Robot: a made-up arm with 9 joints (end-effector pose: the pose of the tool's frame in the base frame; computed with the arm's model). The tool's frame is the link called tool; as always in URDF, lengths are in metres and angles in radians. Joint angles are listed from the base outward.
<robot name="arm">
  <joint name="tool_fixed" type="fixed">
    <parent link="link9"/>
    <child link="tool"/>
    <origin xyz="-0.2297 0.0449 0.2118" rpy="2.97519 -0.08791 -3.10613"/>
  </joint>
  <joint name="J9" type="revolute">
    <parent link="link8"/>
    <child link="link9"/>
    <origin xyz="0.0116 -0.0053 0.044" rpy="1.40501 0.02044 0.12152"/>
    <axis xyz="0 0 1"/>
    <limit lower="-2.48" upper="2.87" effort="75" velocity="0.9"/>
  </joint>
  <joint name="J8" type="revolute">
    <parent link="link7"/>
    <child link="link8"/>
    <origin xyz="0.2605 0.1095 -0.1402" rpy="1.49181 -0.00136 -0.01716"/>
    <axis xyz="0 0 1"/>
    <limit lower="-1.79" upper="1.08" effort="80" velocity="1.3"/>
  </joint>
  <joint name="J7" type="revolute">
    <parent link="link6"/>
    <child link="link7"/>
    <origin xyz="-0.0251 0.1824 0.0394" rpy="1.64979 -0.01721 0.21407"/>
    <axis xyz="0 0 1"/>
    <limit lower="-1.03" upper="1.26" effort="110" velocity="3.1"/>
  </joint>
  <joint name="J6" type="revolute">
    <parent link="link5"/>
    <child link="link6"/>
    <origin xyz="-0.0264 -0.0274 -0.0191" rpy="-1.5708 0 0"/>
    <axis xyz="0 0 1"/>
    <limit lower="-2.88" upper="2.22" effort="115" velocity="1.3"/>
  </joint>
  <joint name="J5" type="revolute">
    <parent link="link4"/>
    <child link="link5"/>
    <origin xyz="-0.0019 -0.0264 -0.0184" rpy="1.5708 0 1.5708"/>
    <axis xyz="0 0 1"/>
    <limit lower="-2.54" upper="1.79" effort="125" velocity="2.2"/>
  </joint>
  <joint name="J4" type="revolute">
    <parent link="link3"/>
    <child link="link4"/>
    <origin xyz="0.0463 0.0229 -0.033" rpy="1.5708 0 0.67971"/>
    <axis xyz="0 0 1"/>
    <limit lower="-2.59" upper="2.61" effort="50" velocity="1.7"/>
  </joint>
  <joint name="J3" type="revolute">
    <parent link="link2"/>
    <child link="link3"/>
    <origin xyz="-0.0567 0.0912 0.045" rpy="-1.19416 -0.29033 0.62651"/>
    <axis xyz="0 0 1"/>
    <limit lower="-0.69" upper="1.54" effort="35" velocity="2.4"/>
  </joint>
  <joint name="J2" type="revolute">
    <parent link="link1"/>
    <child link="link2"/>
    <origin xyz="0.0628 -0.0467 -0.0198" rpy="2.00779 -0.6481 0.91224"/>
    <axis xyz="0 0 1"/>
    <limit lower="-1.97" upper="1.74" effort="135" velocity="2.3"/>
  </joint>
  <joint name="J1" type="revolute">
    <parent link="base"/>
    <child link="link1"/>
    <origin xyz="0.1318 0.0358 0.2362" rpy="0 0 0"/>
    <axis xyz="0 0 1"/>
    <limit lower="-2.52" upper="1.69" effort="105" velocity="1.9"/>
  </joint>
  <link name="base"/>
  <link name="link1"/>
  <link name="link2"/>
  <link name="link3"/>
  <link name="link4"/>
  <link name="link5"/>
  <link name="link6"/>
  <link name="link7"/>
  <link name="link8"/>
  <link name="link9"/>
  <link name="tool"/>
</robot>
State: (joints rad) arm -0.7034 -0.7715 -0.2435 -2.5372 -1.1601 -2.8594 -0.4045 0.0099 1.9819
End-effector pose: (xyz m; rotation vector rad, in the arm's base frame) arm 0.0040 0.0055 -0.3715 0.2886 1.0538 -0.2040
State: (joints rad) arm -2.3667 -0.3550 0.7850 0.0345 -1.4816 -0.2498 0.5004 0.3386 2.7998
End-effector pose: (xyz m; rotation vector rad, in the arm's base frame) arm -0.4081 0.4625 -0.1323 0.2499 0.0260 1.7801
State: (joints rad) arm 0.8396 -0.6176 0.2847 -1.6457 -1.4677 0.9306 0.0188 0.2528 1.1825
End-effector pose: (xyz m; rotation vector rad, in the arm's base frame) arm 0.7430 0.3497 0.7208 -0.6605 -1.7642 0.6633
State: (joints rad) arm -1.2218 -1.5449 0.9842 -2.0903 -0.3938 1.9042 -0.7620 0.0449 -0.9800
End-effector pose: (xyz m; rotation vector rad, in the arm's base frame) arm -0.0623 -0.5573 0.0242 -0.5148 0.8191 1.9251
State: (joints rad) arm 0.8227 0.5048 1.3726 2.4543 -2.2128 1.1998 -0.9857 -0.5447 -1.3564
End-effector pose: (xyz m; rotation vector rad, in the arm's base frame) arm 0.3611 -0.1298 0.7351 2.1936 -0.2668 -0.4527
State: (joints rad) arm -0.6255 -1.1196 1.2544 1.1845 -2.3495 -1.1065 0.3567 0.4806 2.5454
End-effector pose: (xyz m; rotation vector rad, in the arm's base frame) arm -0.5100 -0.2934 0.1950 -1.2947 1.4200 -1.5653
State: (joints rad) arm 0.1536 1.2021 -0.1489 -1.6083 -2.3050 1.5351 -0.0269 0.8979 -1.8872
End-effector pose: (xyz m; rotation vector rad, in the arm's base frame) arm 0.5134 -0.5292 -0.1244 -1.3549 -0.0129 0.9494
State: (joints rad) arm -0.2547 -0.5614 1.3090 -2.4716 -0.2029 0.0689 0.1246 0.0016 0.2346
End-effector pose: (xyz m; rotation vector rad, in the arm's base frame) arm -0.1318 -0.3690 0.7232 -2.2545 0.7533 -0.7305
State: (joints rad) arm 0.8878 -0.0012 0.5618 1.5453 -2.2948 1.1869 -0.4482 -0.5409 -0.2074
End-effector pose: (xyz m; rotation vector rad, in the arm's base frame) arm 0.4761 0.3562 0.2481 1.2074 -0.4685 -0.9158
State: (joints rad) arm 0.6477 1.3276 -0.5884 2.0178 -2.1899 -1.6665 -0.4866 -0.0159 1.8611
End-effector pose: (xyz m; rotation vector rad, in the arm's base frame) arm -0.0819 -0.5775 -0.1302 -0.6328 1.9034 1.8502
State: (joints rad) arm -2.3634 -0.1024 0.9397 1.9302 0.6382 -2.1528 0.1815 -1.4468 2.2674
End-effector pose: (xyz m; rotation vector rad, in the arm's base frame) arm -0.3534 -0.1694 0.5122 -0.2711 -1.2889 -1.6505
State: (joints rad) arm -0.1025 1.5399 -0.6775 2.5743 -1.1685 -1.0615 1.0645 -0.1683 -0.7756
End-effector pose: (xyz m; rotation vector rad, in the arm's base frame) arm -0.2314 -0.0234 0.4406 -0.5027 2.2323 0.0942
